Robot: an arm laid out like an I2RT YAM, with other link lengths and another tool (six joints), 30 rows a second.
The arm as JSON. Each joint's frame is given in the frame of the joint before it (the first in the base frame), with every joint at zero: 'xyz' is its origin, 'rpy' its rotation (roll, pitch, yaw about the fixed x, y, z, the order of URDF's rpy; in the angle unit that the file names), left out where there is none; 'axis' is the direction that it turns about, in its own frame. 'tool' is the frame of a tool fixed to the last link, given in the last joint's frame.
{
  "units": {
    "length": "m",
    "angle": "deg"
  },
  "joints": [
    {
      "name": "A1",
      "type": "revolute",
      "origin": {
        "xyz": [
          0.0,
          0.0,
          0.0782
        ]
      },
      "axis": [
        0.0,
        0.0,
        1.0
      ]
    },
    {
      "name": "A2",
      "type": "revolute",
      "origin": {
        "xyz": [
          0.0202,
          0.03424,
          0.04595
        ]
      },
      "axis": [
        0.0,
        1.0,
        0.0
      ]
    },
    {
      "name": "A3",
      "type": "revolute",
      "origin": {
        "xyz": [
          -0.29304,
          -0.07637,
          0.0
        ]
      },
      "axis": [
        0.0,
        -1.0,
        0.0
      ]
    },
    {
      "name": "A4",
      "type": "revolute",
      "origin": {
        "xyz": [
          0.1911,
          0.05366,
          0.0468
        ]
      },
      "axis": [
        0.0,
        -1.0,
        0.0
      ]
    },
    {
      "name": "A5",
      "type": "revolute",
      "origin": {
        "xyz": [
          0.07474,
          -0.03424,
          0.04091
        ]
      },
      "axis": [
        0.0,
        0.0,
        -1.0
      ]
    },
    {
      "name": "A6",
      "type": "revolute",
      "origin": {
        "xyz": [
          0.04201,
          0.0,
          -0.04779
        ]
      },
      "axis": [
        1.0,
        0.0,
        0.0
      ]
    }
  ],
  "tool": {
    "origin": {
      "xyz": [
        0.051,
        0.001,
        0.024
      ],
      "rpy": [
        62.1,
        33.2,
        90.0
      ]
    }
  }
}
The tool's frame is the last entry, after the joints.
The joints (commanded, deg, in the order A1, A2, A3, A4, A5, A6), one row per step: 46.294, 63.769, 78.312, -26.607, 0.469, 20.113; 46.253, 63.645, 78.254, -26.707, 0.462, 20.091; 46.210, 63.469, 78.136, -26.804, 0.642, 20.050; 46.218, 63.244, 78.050, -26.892, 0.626, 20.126; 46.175, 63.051, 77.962, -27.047, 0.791, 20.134; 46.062, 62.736, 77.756, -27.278, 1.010, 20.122; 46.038, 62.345, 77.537, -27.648, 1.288, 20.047; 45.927, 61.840, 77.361, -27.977, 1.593, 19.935; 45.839, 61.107, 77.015, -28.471, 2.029, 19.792; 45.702, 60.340, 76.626, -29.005, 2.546, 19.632; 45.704, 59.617, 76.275, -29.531, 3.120, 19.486; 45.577, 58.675, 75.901, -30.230, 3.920, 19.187; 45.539, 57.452, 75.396, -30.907, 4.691, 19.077; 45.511, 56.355, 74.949, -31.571, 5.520, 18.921; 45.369, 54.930, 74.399, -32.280, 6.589, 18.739; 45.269, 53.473, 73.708, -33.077, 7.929, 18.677; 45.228, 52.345, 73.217, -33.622, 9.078, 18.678
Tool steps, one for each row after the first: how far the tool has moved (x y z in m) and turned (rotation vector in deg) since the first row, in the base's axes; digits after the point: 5 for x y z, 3 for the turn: -0.00038, -0.00061, -0.00018, -0.039, 0.009, -0.030; -0.00073, -0.00162, -0.00051, -0.121, -0.020, -0.240; -0.00160, -0.00249, -0.00046, -0.030, 0.001, -0.232; -0.00205, -0.00360, -0.00074, -0.084, 0.016, -0.438; -0.00269, -0.00542, -0.00149, -0.213, 0.058, -0.763; -0.00384, -0.00734, -0.00245, -0.449, 0.100, -1.042; -0.00525, -0.01007, -0.00265, -0.571, -0.023, -1.428; -0.00740, -0.01370, -0.00356, -0.813, -0.114, -1.911; -0.00948, -0.01768, -0.00477, -1.116, -0.195, -2.517; -0.01166, -0.02115, -0.00592, -1.419, -0.276, -3.043; -0.01428, -0.02616, -0.00702, -1.850, -0.509, -3.885; -0.01808, -0.03192, -0.00805, -2.019, -0.726, -4.652; -0.02139, -0.03724, -0.00920, -2.271, -0.943, -5.455; -0.02548, -0.04439, -0.01021, -2.448, -1.328, -6.605; -0.02938, -0.05178, -0.01237, -2.731, -1.541, -8.000; -0.03239, -0.05758, -0.01369, -2.842, -1.766, -9.166
